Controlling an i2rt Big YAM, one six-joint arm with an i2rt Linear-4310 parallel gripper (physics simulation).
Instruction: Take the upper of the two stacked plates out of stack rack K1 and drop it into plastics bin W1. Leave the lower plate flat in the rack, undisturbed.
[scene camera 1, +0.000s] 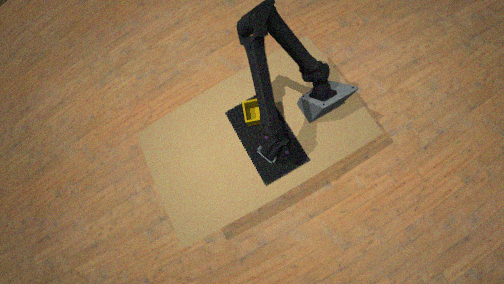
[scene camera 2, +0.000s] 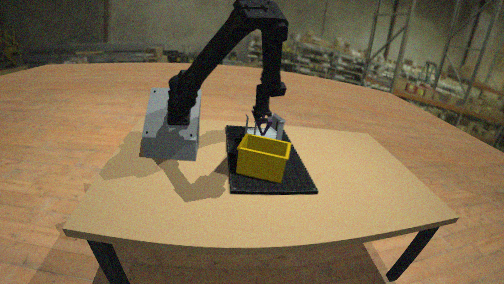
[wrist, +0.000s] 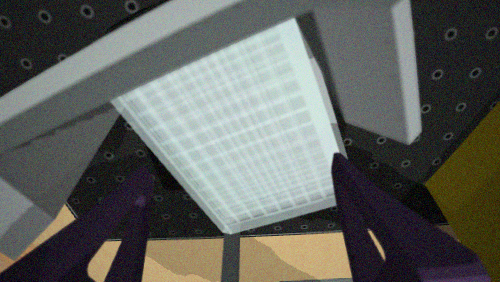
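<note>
The upper plate, pale with a fine well grid, lies in the grey stack rack K1, between its upright walls. The lower plate is mostly hidden under it; a pale strip beneath its right edge in the wrist view may be part of it. My gripper is open and empty above the rack, its purple fingers on either side of the plate's near end. In the wrist view the right fingertip overlaps the plate's right edge; contact cannot be told. The yellow bin W1 stands beside the rack.
The rack and bin stand on a black perforated board on the wooden table. The arm's grey base block is beside the board. A narrow grey post rises at the plate's near end.
</note>
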